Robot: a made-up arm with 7 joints. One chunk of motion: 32 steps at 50 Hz.
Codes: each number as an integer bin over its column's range. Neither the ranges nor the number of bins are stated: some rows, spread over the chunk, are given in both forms.
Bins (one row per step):
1: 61 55 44 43 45 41
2: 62 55 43 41 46 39
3: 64 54 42 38 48 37
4: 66 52 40 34 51 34
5: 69 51 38 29 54 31
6: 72 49 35 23 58 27
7: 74 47 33 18 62 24
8: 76 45 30 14 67 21
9: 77 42 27 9 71 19
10: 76 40 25 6 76 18
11: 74 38 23 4 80 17
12: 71 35 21 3 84 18
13: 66 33 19 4 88 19
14: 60 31 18 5 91 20
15: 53 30 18 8 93 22
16: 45 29 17 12 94 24
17: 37 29 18 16 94 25
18: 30 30 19 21 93 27
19: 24 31 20 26 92 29
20: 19 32 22 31 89 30
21: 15 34 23 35 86 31
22: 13 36 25 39 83 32
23: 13 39 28 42 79 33
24: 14 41 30 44 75 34
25: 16 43 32 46 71 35
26: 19 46 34 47 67 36
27: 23 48 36 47 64 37
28: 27 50 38 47 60 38
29: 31 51 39 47 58 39
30: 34 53 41 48 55 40
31: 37 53 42 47 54 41
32: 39 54 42 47 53 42
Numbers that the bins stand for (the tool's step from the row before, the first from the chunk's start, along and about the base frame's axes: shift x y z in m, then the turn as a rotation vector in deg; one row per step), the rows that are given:
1: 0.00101 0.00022 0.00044 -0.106 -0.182 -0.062
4: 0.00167 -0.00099 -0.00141 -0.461 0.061 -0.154
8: 0.00298 -0.00382 -0.00606 -1.248 0.707 -0.324
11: 0.00272 -0.00665 -0.00931 -1.642 1.232 -0.377
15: -0.00004 -0.00988 -0.01164 -1.485 1.758 -0.311
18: -0.00306 -0.00988 -0.01117 -0.973 1.758 -0.245
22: -0.00529 -0.00745 -0.00838 -0.264 1.354 -0.180
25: -0.00490 -0.00463 -0.00513 0.012 0.869 -0.140
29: -0.00293 -0.00139 -0.00188 0.052 0.343 -0.088
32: -0.00188 -0.00018 -0.00048 0.052 0.141 -0.048
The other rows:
2: 0.00114 0.00022 -0.00002 -0.185 -0.141 -0.088
3: 0.00140 -0.00018 -0.00048 -0.303 -0.061 -0.114
5: 0.00206 -0.00139 -0.00234 -0.658 0.182 -0.193
6: 0.00245 -0.00220 -0.00374 -0.894 0.343 -0.245
7: 0.00272 -0.00301 -0.00467 -1.091 0.505 -0.285
9: 0.00311 -0.00503 -0.00745 -1.445 0.869 -0.351
10: 0.00298 -0.00584 -0.00838 -1.564 1.071 -0.364
12: 0.00232 -0.00786 -0.01024 -1.682 1.394 -0.364
13: 0.00167 -0.00867 -0.01117 -1.642 1.556 -0.351
14: 0.00088 -0.00947 -0.01164 -1.603 1.677 -0.337
16: -0.00109 -0.01028 -0.01210 -1.327 1.798 -0.285
17: -0.00214 -0.01028 -0.01164 -1.170 1.798 -0.272
19: -0.00385 -0.00947 -0.01071 -0.776 1.717 -0.219
20: -0.00451 -0.00907 -0.00978 -0.579 1.596 -0.206
21: -0.00503 -0.00826 -0.00931 -0.421 1.475 -0.193
23: -0.00529 -0.00624 -0.00699 -0.145 1.192 -0.167
24: -0.00516 -0.00543 -0.00606 -0.067 1.030 -0.154
26: -0.00451 -0.00341 -0.00420 0.052 0.707 -0.127
27: -0.00398 -0.00261 -0.00327 0.052 0.586 -0.114
28: -0.00345 -0.00180 -0.00234 0.052 0.424 -0.101
30: -0.00254 -0.00059 -0.00095 0.091 0.222 -0.075
31: -0.00214 -0.00059 -0.00048 0.052 0.182 -0.062

